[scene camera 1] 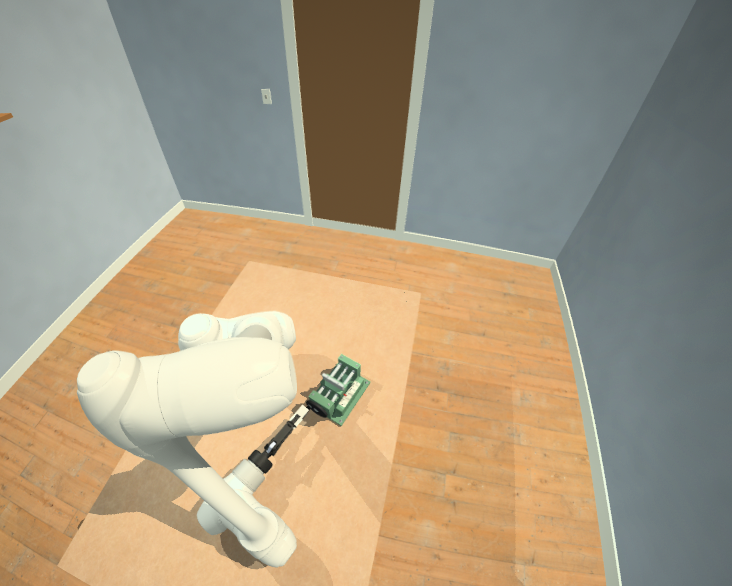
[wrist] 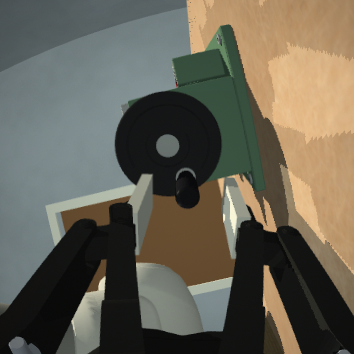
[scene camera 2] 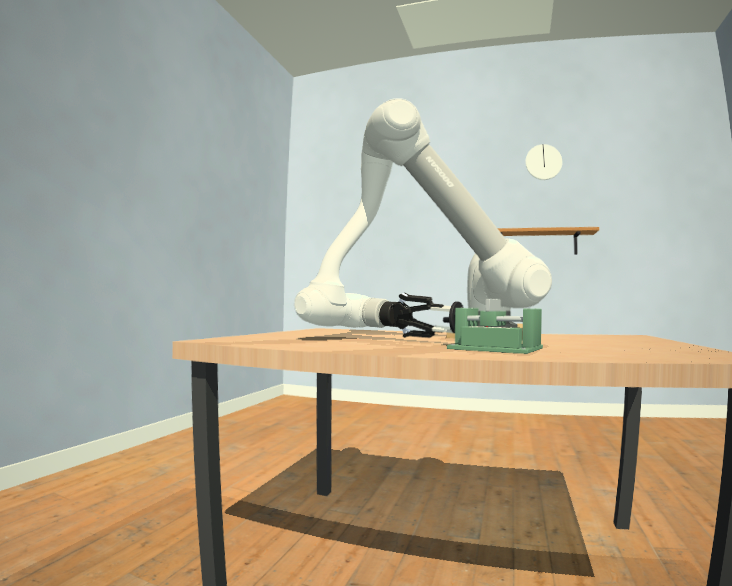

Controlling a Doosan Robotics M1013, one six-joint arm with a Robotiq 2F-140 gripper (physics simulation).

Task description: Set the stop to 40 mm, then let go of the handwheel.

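Frame: origin at the arm's base, x down, y left, z ahead, level; metres.
Seen in the pictures: gripper, between the fingertips: (scene camera 1: 304, 409) (wrist: 187, 192).
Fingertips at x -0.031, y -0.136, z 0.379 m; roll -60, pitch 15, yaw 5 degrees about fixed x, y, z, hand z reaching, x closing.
Pixels of each thing's middle, then the offset from my fingertips to it. "spot": a spot on its surface instead.
- pale scale, a spot on its surface: (scene camera 1: 349, 395) spot: dx +0.012, dy +0.073, dz +0.144 m
- black handwheel, a spot on its surface: (wrist: 140, 130) spot: dx -0.024, dy -0.005, dz +0.055 m
The green stop fixture (scene camera 1: 346, 362) (scene camera 2: 491, 337) (wrist: 232, 125) stands on the table. Its sliding stop block (scene camera 1: 333, 383) (scene camera 2: 488, 318) sits on the rods between the two end blocks. A pale scale (scene camera 1: 349, 395) with a small red mark runs alongside; its reading is too small to tell. The black handwheel (scene camera 2: 456, 316) (wrist: 140, 130) is on the fixture's near end, its crank knob (wrist: 188, 192) at the lower right of the rim in the wrist view. My gripper (scene camera 1: 299, 414) (scene camera 2: 440, 318) (wrist: 187, 192) is partly open, its pale fingertips on both sides of the knob with gaps, holding nothing.
The fixture rests on the wooden table (scene camera 1: 378, 317) (scene camera 2: 274, 354). The white arm (scene camera 1: 213, 384) (scene camera 2: 451, 195) arches over the table beside the fixture. A wall shelf (scene camera 2: 549, 231) and a round clock (scene camera 2: 543, 161) are on the wall behind. A brown door (scene camera 1: 357, 116) is in the far wall.
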